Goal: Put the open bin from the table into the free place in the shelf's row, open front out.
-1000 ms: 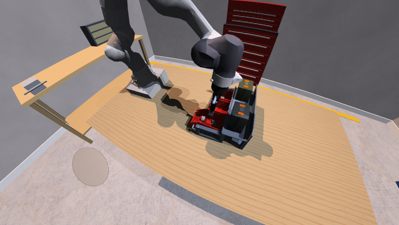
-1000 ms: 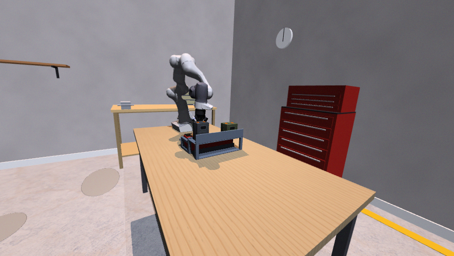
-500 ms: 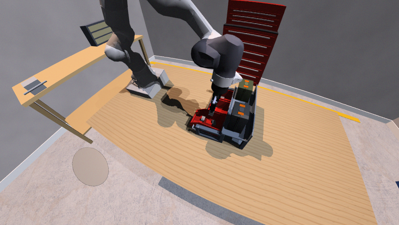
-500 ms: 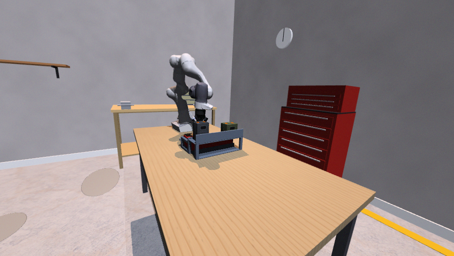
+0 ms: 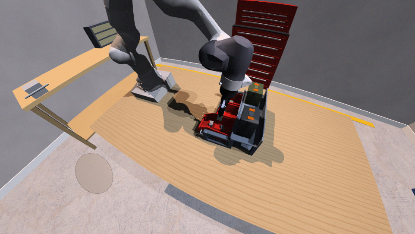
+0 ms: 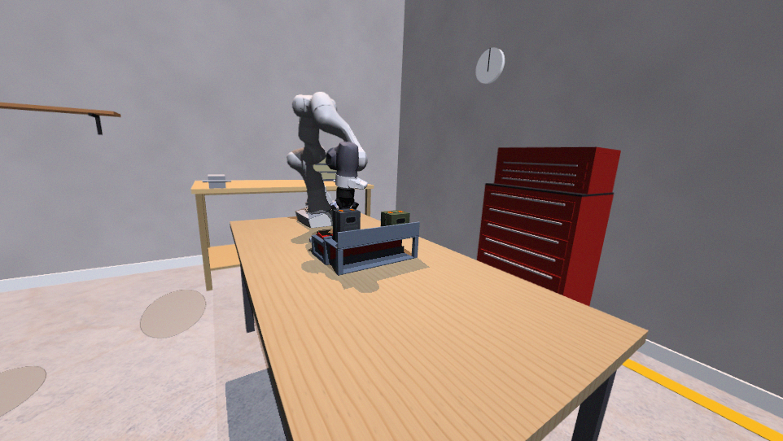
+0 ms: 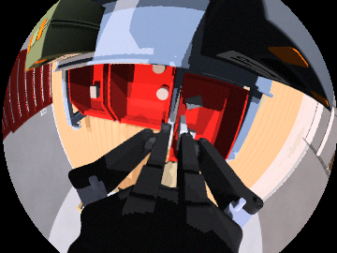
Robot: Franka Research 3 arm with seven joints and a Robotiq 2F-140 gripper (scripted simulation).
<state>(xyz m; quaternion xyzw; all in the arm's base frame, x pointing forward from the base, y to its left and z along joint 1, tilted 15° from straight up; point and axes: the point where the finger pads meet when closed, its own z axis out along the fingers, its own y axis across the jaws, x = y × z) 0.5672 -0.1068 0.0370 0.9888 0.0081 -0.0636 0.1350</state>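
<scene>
Right now my hand is 140 mm short of the dark grey box, 50 mm to the left of it and 70 mm below it. Also, from my hand: olive green box (140 mm ahead, 180 mm to the left, 60 mm above).
</scene>
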